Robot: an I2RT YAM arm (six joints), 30 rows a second.
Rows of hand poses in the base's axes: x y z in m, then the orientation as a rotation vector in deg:
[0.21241 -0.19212 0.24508 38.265 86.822 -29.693]
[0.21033 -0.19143 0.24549 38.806 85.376 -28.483]
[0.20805 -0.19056 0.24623 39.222 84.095 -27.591]
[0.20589 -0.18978 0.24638 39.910 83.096 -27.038]
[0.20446 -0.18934 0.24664 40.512 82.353 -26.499]
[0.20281 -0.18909 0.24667 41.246 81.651 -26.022]
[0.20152 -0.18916 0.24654 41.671 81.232 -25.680]
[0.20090 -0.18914 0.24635 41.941 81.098 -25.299]
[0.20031 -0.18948 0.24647 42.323 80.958 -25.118]
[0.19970 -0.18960 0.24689 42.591 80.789 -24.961]
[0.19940 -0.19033 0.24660 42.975 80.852 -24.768]
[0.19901 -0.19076 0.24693 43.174 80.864 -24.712]
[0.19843 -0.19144 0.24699 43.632 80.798 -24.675]
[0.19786 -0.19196 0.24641 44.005 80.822 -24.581]
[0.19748 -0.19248 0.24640 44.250 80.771 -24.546]
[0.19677 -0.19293 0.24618 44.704 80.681 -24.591]
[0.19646 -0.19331 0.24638 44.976 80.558 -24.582]
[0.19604 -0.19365 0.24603 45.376 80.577 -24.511]
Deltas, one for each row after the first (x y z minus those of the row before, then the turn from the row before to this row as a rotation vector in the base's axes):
[-0.00208 0.00069 0.00041 0.497 -1.775 0.178]
[-0.00228 0.00087 0.00074 0.312 -1.501 0.084]
[-0.00216 0.00078 0.00015 0.412 -1.131 -0.252]
[-0.00143 0.00044 0.00026 0.436 -0.891 -0.166]
[-0.00165 0.00025 0.00003 0.509 -0.833 -0.280]
[-0.00129 -0.00007 -0.00013 0.326 -0.517 -0.124]
[-0.00062 0.00002 -0.00019 0.335 -0.272 0.050]
[-0.00059 -0.00034 0.00012 0.308 -0.203 -0.146]
[-0.00061 -0.00012 0.00042 0.208 -0.217 -0.098]
[-0.00030 -0.00073 -0.00029 0.382 -0.025 -0.098]
[-0.00039 -0.00043 0.00033 0.169 -0.014 -0.083]
[-0.00058 -0.00068 0.00006 0.311 -0.080 -0.268]
[-0.00057 -0.00052 -0.00058 0.311 -0.020 -0.162]
[-0.00038 -0.00052 -0.00001 0.169 -0.062 -0.137]
[-0.00071 -0.00045 -0.00022 0.259 -0.067 -0.322]
[-0.00031 -0.00038 0.00020 0.151 -0.115 -0.186]
[-0.00042 -0.00034 -0.00035 0.317 -0.015 -0.193]

